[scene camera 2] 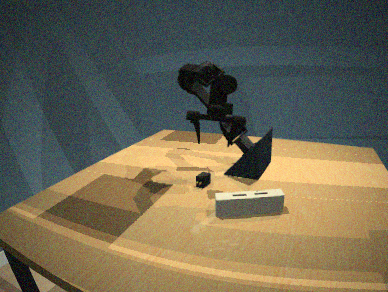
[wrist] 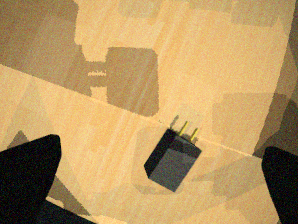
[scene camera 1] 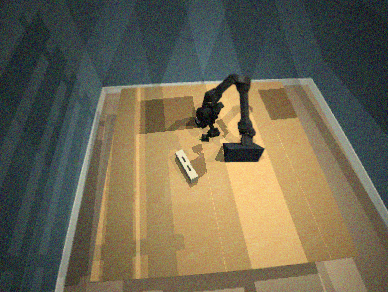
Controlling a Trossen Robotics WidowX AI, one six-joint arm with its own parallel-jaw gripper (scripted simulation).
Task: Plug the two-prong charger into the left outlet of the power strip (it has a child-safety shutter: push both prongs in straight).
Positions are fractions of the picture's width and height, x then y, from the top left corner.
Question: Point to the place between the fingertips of my gripper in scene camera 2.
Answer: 0.55,0.50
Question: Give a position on a two-prong charger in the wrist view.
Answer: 0.58,0.72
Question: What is my gripper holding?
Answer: Nothing.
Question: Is my gripper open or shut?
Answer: Open.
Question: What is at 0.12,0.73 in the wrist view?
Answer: My gripper.
